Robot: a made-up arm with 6 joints.
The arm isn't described. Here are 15 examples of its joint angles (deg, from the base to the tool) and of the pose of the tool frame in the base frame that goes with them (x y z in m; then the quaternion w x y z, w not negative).
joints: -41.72 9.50 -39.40 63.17 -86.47 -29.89
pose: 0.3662 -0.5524 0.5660 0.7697 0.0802 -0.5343 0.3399
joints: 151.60 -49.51 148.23 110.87 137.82 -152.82
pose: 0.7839 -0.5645 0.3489 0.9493 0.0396 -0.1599 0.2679
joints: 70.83 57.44 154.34 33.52 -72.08 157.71
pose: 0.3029 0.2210 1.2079 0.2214 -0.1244 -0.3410 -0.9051
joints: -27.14 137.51 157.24 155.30 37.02 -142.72
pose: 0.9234 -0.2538 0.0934 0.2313 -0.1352 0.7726 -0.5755
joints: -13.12 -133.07 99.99 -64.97 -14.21 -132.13
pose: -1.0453 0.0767 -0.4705 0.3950 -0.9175 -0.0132 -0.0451
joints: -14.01 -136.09 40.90 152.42 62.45 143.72
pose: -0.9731 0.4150 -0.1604 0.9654 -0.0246 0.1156 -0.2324
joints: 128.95 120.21 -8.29 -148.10 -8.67 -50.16
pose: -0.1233 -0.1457 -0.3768 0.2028 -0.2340 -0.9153 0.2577
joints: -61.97 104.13 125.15 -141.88 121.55 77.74
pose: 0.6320 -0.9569 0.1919 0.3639 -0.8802 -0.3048 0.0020
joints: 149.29 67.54 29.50 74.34 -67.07 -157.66
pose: -0.9399 0.6432 0.3401 0.2940 -0.5639 0.7682 -0.0738
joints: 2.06 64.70 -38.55 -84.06 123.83 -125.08
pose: 0.1543 -0.0932 0.1021 0.6693 0.5624 0.4854 0.0139
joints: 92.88 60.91 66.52 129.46 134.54 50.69
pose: -0.1781 0.9810 0.7950 0.6396 0.2361 -0.5748 0.4526
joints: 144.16 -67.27 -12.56 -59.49 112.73 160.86
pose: 0.1944 0.0294 0.8894 0.4453 -0.2560 0.7036 -0.4909
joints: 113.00 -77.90 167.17 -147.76 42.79 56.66
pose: 0.2836 -1.0282 -0.0105 0.1106 0.3061 -0.5499 0.7692
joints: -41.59 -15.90 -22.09 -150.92 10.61 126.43
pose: 0.3847 -0.1714 0.6960 0.1421 0.3039 0.8526 -0.4006
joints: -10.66 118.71 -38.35 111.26 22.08 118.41
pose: 0.0372 0.0594 -0.3839 0.7920 -0.5682 -0.2211 0.0297
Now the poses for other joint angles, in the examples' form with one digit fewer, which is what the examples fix.
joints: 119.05 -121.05 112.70 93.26 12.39 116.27
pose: 0.338 -0.708 -0.617 0.317 0.014 -0.822 0.473
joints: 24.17 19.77 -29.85 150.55 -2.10 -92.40
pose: 0.481 0.437 0.472 0.213 -0.675 0.390 -0.589
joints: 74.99 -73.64 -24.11 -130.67 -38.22 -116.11
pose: -0.165 -0.056 0.811 0.772 0.325 -0.058 -0.544
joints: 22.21 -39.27 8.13 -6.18 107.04 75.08
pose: 0.019 -0.254 1.174 0.447 0.792 0.026 -0.416
